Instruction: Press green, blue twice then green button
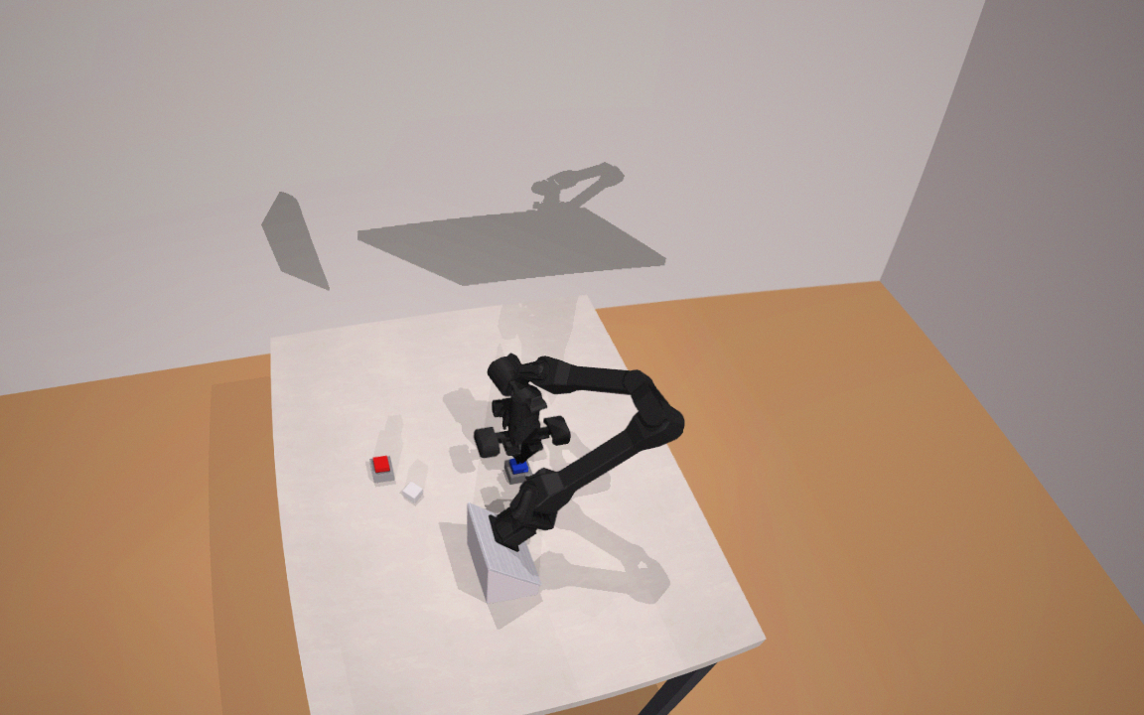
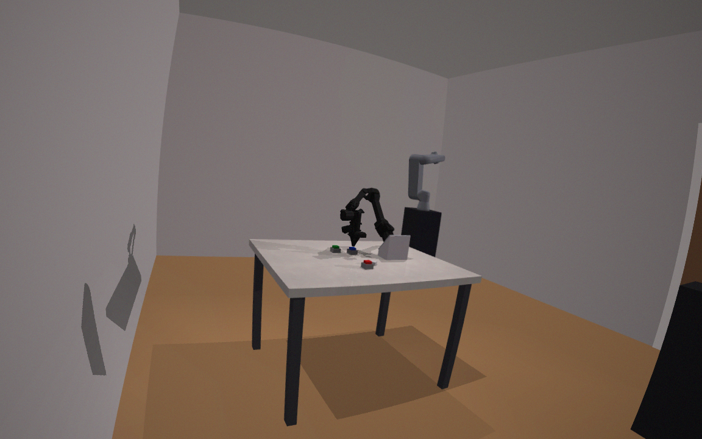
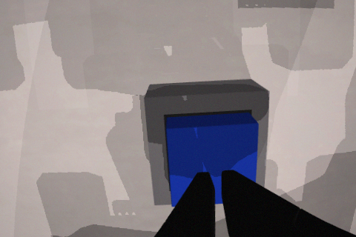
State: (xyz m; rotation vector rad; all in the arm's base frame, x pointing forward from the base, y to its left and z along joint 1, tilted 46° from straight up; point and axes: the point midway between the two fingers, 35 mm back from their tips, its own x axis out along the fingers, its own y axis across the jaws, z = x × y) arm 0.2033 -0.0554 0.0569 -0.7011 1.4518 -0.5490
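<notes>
Now: gripper tip 1 cm above the blue button. Round my gripper tip: green button 10 cm ahead, 4 cm to the right, 1 cm below; small white block 23 cm to the left, 4 cm below, 3 cm behind; red button 29 cm to the left, 4 cm ahead, 1 cm below.
</notes>
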